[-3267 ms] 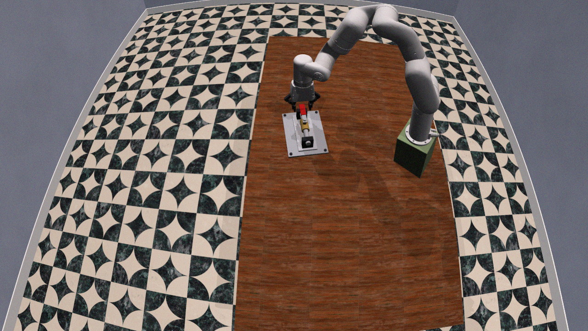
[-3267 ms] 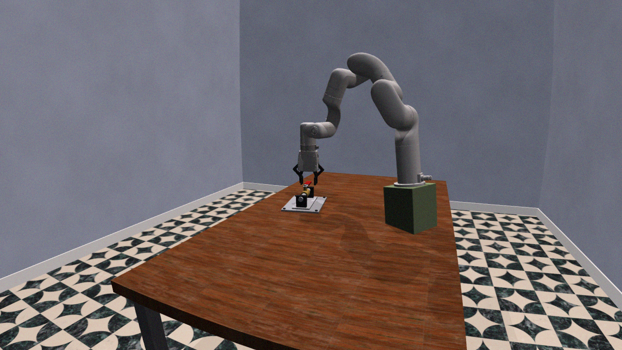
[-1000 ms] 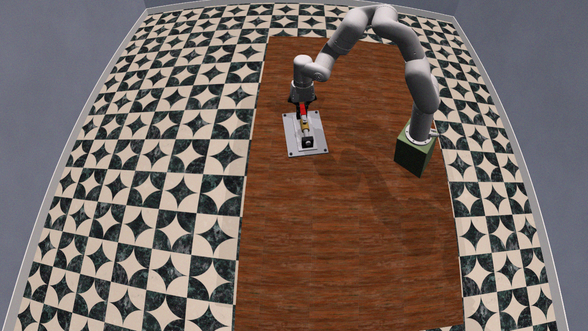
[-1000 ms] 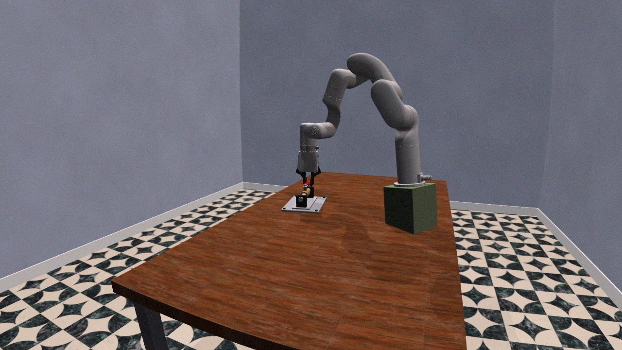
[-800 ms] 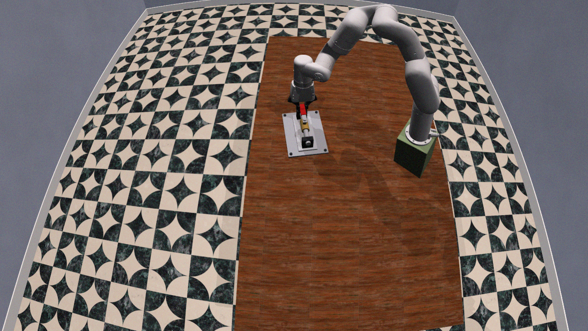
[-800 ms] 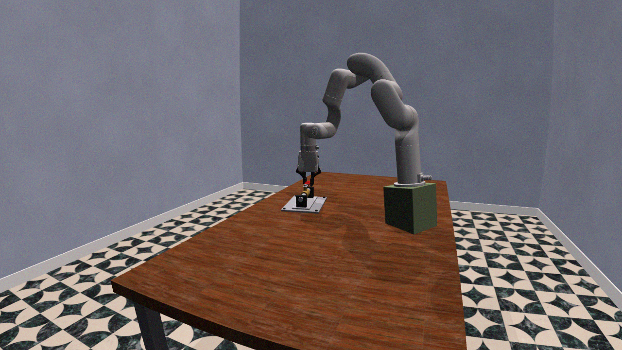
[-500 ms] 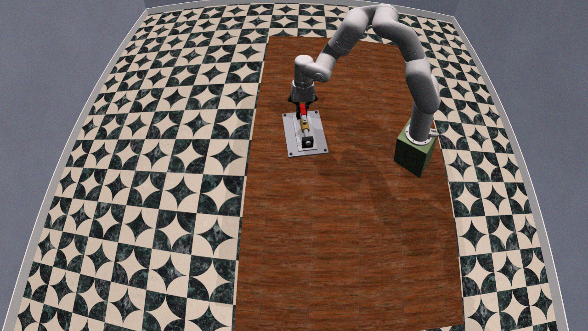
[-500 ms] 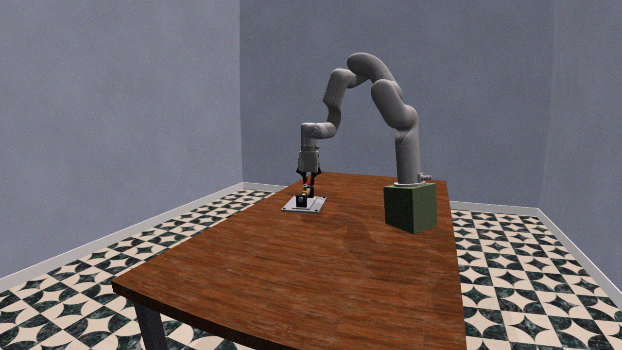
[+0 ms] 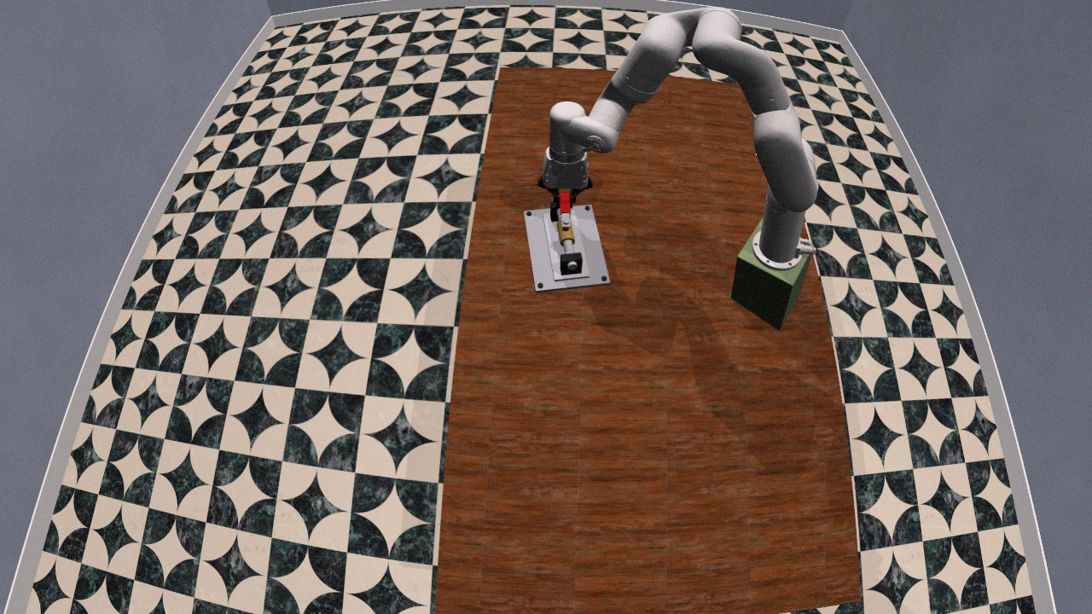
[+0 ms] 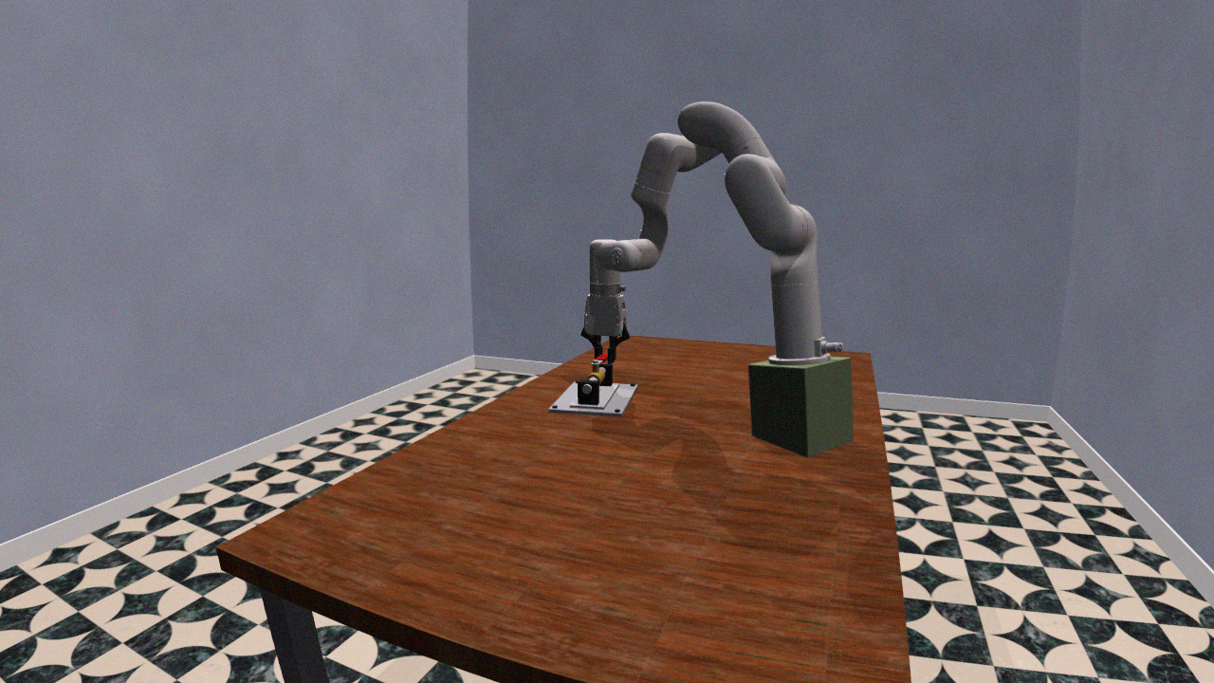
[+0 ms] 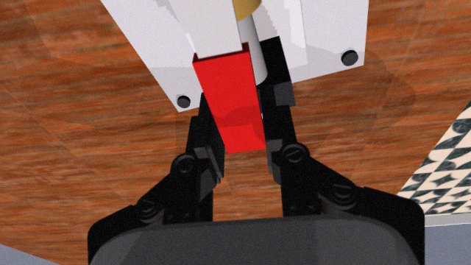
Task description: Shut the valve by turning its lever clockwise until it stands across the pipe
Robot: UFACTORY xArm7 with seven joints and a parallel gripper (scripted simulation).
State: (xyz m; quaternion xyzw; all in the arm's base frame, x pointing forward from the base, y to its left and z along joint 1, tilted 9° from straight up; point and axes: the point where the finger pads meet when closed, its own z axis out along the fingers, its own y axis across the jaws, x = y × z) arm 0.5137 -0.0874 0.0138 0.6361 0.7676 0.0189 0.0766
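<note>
The red lever is 4 cm to the left of my hand and 1 cm behind it.
</note>
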